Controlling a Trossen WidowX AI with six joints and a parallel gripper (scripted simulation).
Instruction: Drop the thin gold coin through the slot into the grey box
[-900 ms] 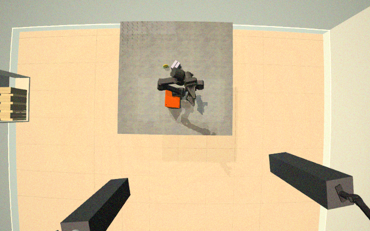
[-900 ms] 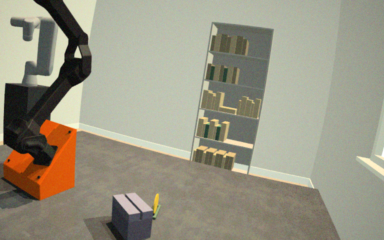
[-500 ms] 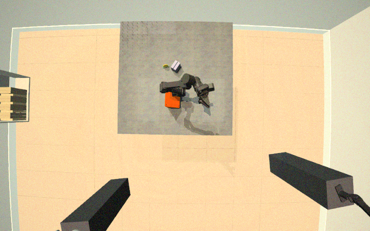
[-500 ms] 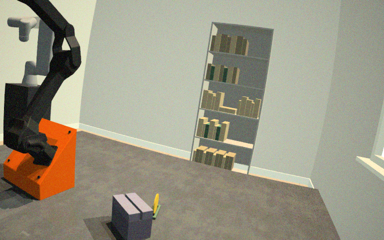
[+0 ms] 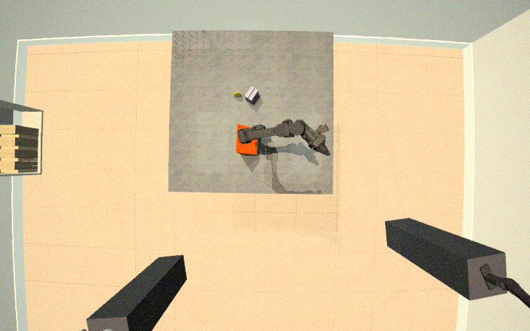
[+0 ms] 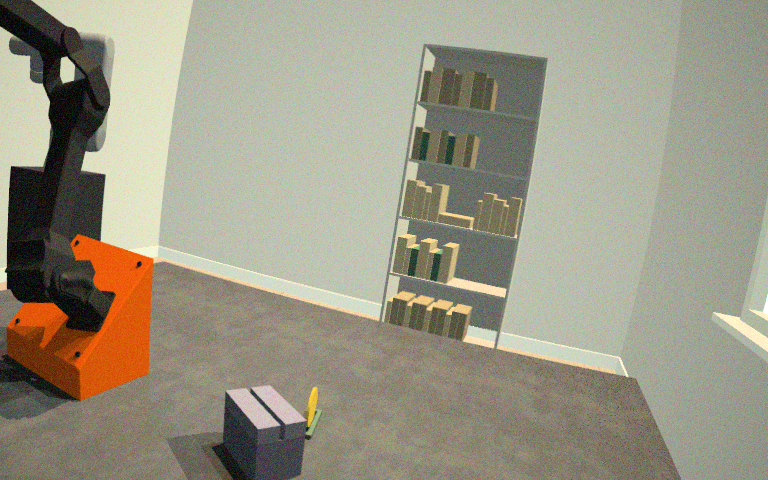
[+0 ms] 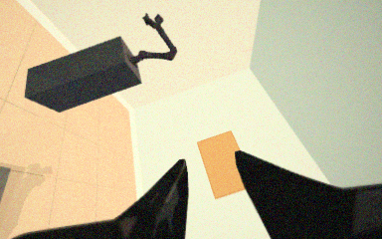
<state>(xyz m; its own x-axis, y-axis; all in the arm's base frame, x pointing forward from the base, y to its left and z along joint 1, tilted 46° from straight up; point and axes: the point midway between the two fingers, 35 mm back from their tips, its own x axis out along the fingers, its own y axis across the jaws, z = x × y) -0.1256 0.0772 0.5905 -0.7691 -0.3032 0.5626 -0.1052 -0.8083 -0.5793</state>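
The gold coin lies 560 mm ahead of my gripper tip, 450 mm to the left of it and 530 mm below it.
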